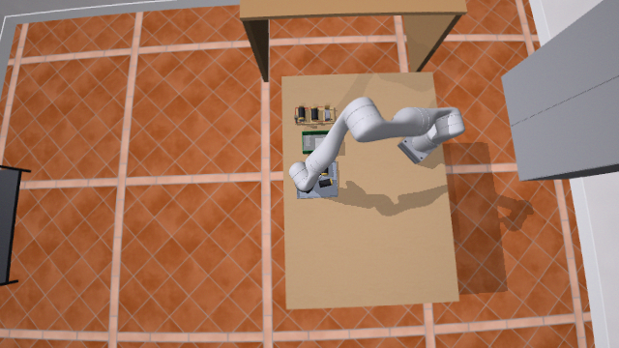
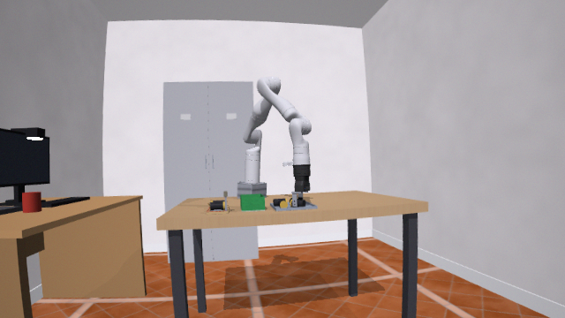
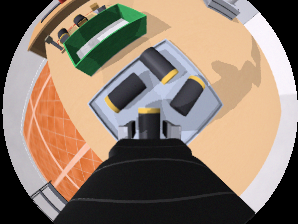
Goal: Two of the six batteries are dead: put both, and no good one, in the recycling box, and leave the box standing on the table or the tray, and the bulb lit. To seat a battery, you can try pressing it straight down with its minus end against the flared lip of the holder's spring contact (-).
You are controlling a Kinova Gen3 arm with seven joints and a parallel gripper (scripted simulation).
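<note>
Right now the grey tray is 4 cm behind my hand, 2 cm to the right of it and 2 cm below it. From my hand the other things lie so: green recycling box: 1 cm behind, 21 cm to the right, 1 cm below.
</note>
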